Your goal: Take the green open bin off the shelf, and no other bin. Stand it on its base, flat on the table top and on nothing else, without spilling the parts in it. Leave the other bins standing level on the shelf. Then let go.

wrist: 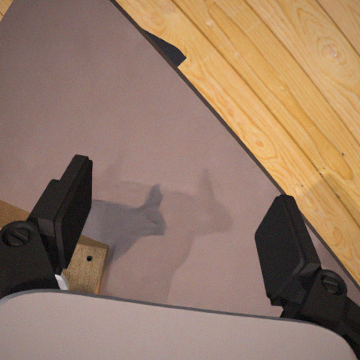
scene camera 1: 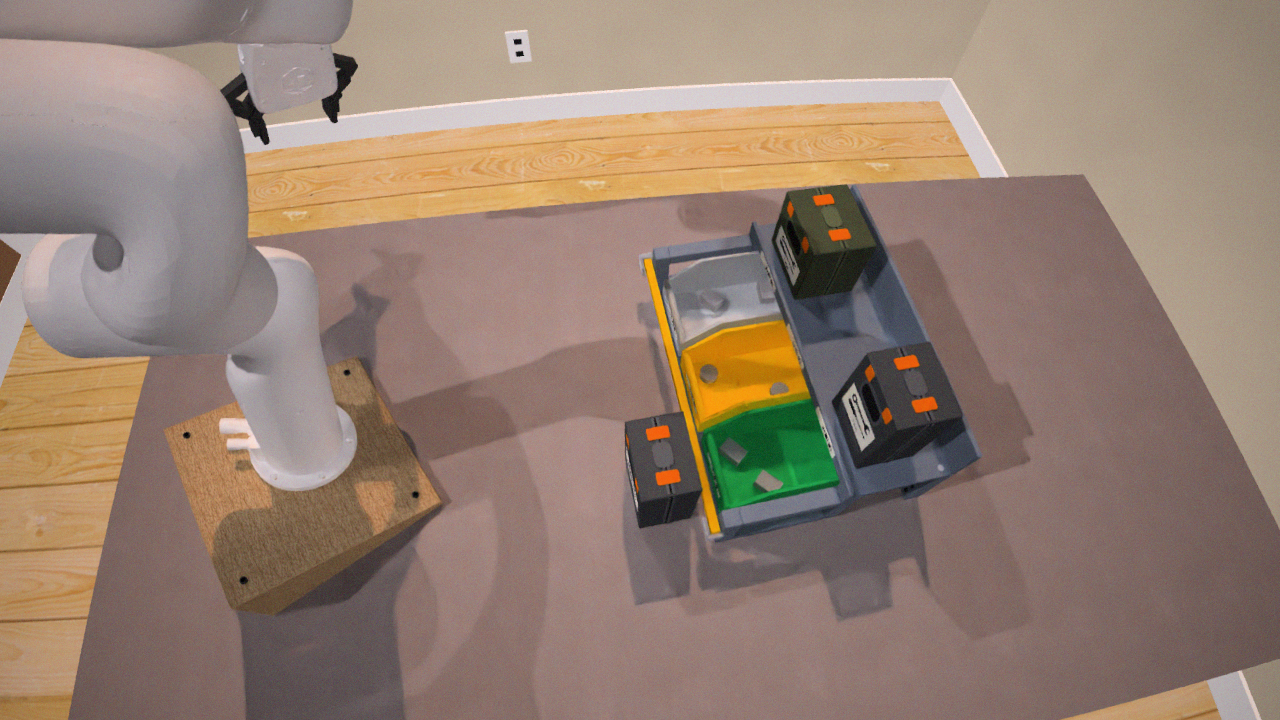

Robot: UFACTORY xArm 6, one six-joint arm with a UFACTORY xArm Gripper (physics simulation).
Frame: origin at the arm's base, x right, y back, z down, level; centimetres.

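Seen in the pictures: gripper, fingertip midpoint: (scene camera 1: 297, 126); arm's base, link origin: (scene camera 1: 304, 444).
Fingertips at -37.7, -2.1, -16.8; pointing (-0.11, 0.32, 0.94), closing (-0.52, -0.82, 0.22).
Offsets run from my fingertips to a thing's top centre, as dx, dy, dz. "*": to the spot under its first point. Level surfaces: height alone.
The green open bin {+47.0, -55.9, +13.0} (scene camera 1: 787, 434) sits in the shelf {* +54.9, -53.4, +13.2} (scene camera 1: 785, 516) at the near end of the front row, with grey parts in it. A yellow open bin {+35.8, -55.2, +13.0} (scene camera 1: 750, 353) is beside it, and a pale grey open bin {+24.6, -54.7, +13.0} (scene camera 1: 735, 286) is at the far end of that row. My gripper (scene camera 1: 298, 129) (wrist: 181, 198) is open and empty, high above the far left part of the table, well away from the shelf. No bin shows in the wrist view.
A dark case {+47.6, -40.7, +7.9} (scene camera 1: 664, 470) stands at the shelf's front, close to the yellow front rail {+36.3, -44.9, +14.6} (scene camera 1: 666, 340). Another dark case {+47.2, -65.2, -1.1} (scene camera 1: 899, 402) and an olive case {+24.1, -64.5, +1.4} (scene camera 1: 823, 241) stand on the shelf's rear part. The arm's wooden base block (scene camera 1: 313, 546) (wrist: 92, 272) stands on the table {dz +21.1} (scene camera 1: 537, 295) (wrist: 75, 100).
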